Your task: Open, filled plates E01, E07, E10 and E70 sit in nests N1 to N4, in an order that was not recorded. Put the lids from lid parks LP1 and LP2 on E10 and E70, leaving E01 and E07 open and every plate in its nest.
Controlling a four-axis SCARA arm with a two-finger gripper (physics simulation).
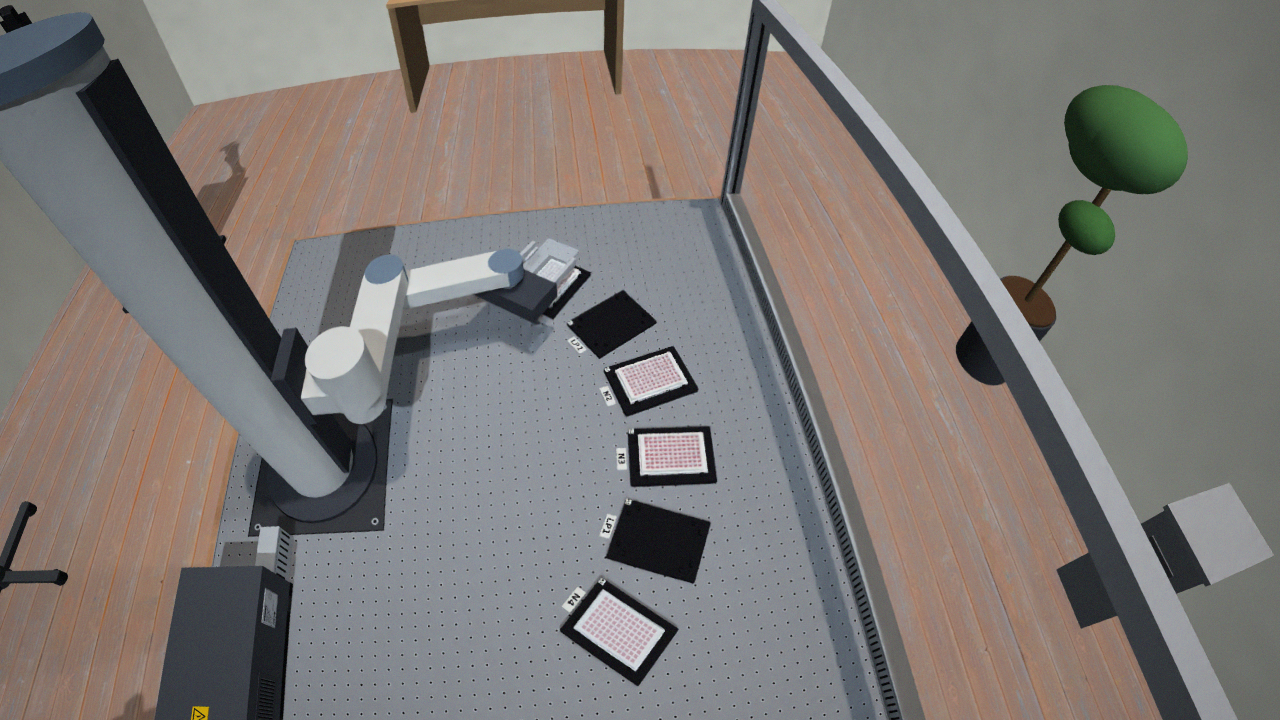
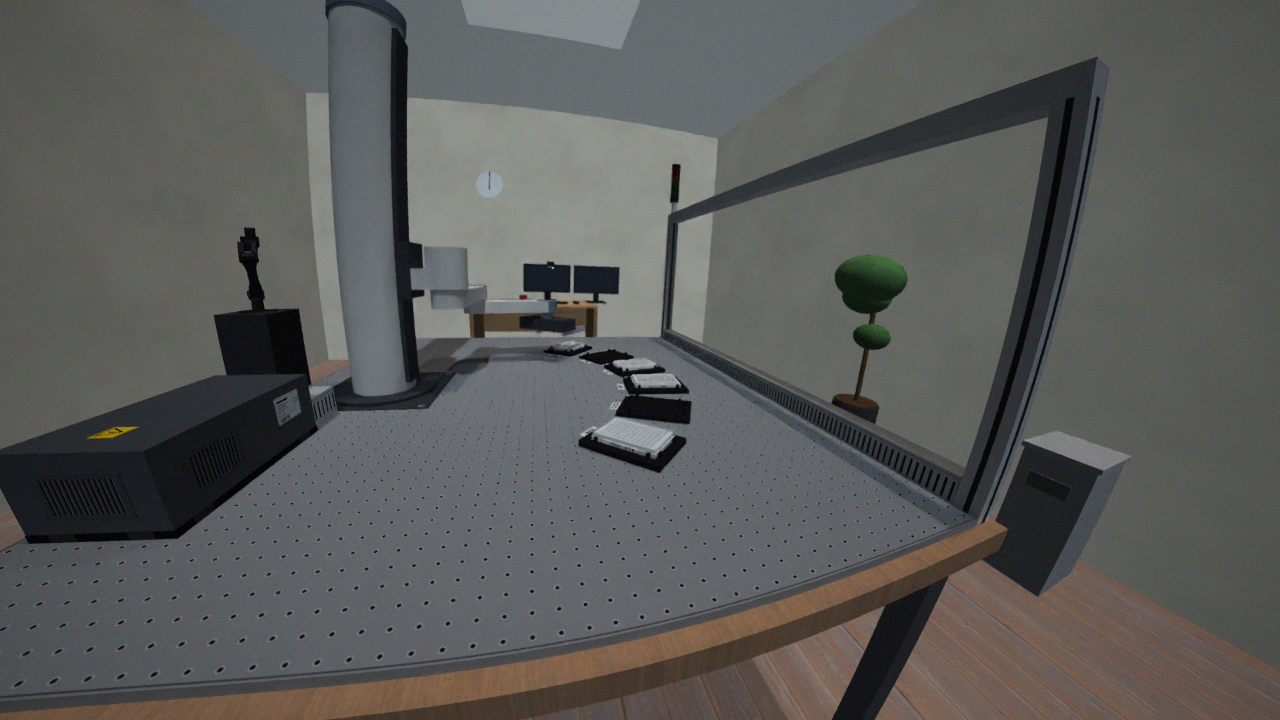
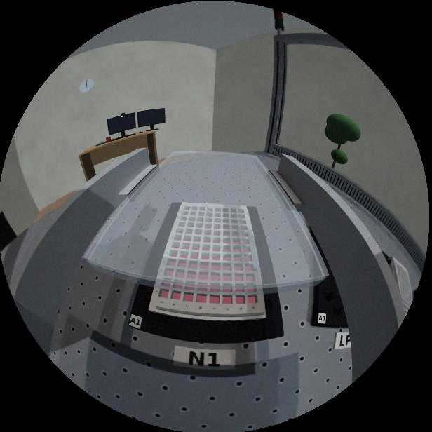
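My gripper is shut on a clear lid and holds it level above the plate in nest N1. The wells show through the lid, with a gap below it. Lid park LP2 and lid park LP1 hold no lid. The plates in N2 and N3 show strong pink wells and look open. The plate in N4 looks paler, as under a clear lid. Plate names are not readable.
The arm's column stands at the left of the perforated table. A dark controller box sits at its near left. A framed screen runs along the right edge, beyond the arc of nests.
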